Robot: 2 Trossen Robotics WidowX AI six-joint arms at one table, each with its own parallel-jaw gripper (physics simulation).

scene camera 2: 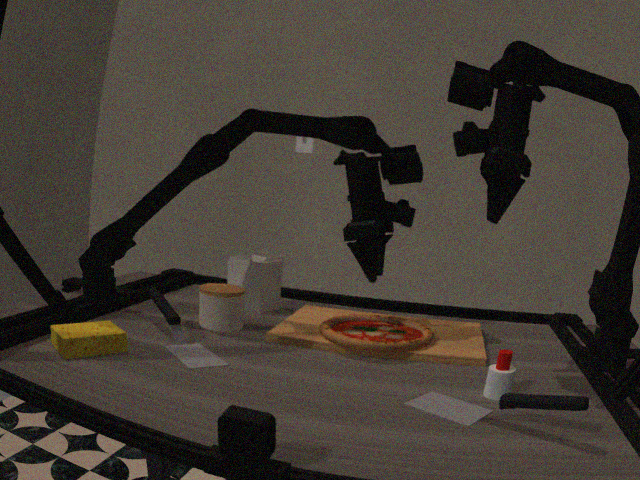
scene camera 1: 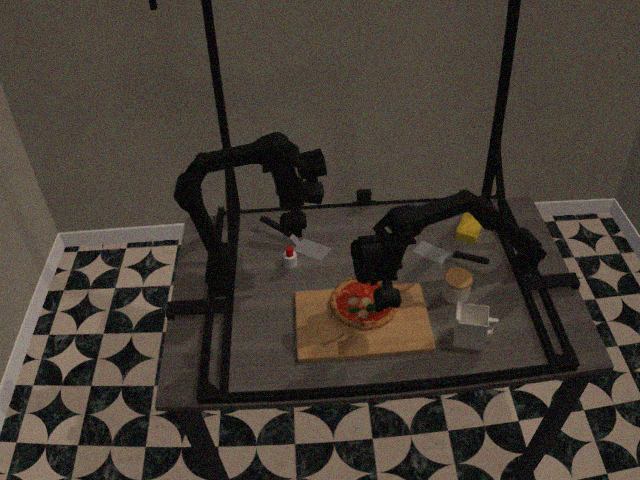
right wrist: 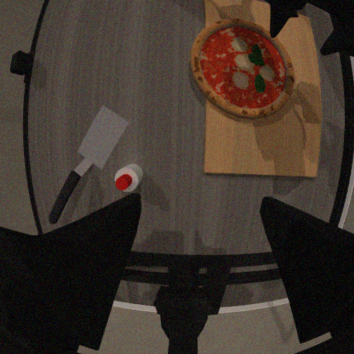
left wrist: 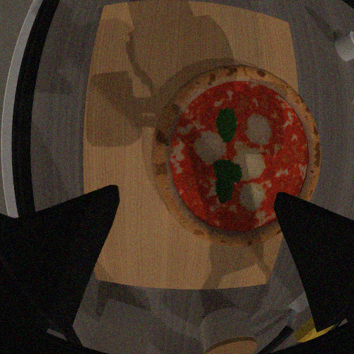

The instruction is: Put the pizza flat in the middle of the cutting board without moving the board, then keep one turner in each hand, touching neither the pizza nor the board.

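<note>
The pizza (scene camera 1: 354, 314) (scene camera 2: 377, 335) (left wrist: 240, 155) (right wrist: 240, 70) lies flat on the wooden cutting board (scene camera 1: 408, 338) (scene camera 2: 460, 346) (left wrist: 115, 165) (right wrist: 230, 155), off centre; its rim overhangs the board's far long edge in scene camera 1. My left gripper (scene camera 1: 385, 299) (scene camera 2: 372, 279) (left wrist: 200, 197) is open and empty above the pizza and board, apart from both. My right gripper (scene camera 1: 293, 227) (scene camera 2: 494, 221) (right wrist: 203, 203) is open and empty, high over the table. One turner (scene camera 1: 313, 248) (scene camera 2: 448, 407) (right wrist: 103, 137) lies at the back left in scene camera 1; the other turner (scene camera 1: 431, 252) (scene camera 2: 196, 355) lies at the back right.
A white bottle with a red cap (scene camera 1: 290, 258) (scene camera 2: 499, 379) (right wrist: 127, 179) stands beside the first turner. A yellow sponge (scene camera 1: 468, 228) (scene camera 2: 87, 339), a wooden-lidded jar (scene camera 1: 458, 286) (scene camera 2: 221, 310) and a pale pitcher (scene camera 1: 473, 315) (scene camera 2: 263, 284) are near the second turner's side.
</note>
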